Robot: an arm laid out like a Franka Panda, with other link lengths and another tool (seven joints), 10 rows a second.
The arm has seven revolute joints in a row. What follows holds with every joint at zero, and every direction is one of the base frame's. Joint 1 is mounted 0.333 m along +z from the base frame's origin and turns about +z. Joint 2 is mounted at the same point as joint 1 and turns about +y. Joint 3 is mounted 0.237 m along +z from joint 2 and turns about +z. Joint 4 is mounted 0.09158 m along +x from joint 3 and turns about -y. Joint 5 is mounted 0.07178 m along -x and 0.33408 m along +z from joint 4 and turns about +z. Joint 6 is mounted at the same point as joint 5 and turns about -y. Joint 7 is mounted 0.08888 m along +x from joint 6 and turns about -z. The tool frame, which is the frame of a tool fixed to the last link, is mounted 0.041 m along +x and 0.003 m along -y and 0.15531 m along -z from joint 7; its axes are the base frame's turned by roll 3.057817, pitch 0 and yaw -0.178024 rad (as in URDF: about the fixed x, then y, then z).
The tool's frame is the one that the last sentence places.
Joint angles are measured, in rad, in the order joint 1, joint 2, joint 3, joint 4, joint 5, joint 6, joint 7. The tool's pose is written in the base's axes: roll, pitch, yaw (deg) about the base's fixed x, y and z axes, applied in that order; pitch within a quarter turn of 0, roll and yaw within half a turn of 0; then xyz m. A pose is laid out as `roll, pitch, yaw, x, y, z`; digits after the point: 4 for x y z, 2 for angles.
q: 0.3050 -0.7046 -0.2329 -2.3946 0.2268 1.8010 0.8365
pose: -168.92, 15.49, -51.52, 0.3879, 0.0276, 0.4516
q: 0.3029 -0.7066 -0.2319 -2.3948 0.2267 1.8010 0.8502
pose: -169.05, 15.63, -52.36, 0.3873, 0.0268, 0.4521
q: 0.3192 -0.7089 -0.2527 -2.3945 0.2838 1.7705 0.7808
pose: -167.02, 18.82, -47.82, 0.3841, 0.0355, 0.4505
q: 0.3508 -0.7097 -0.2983 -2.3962 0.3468 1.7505 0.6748
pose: -162.64, 21.84, -41.03, 0.3839, 0.0430, 0.4490
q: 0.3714 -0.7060 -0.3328 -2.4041 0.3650 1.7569 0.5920
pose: -159.74, 21.99, -36.49, 0.3872, 0.0435, 0.4447
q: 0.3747 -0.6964 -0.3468 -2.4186 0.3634 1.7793 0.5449
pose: -158.91, 21.25, -34.84, 0.3914, 0.0411, 0.4366
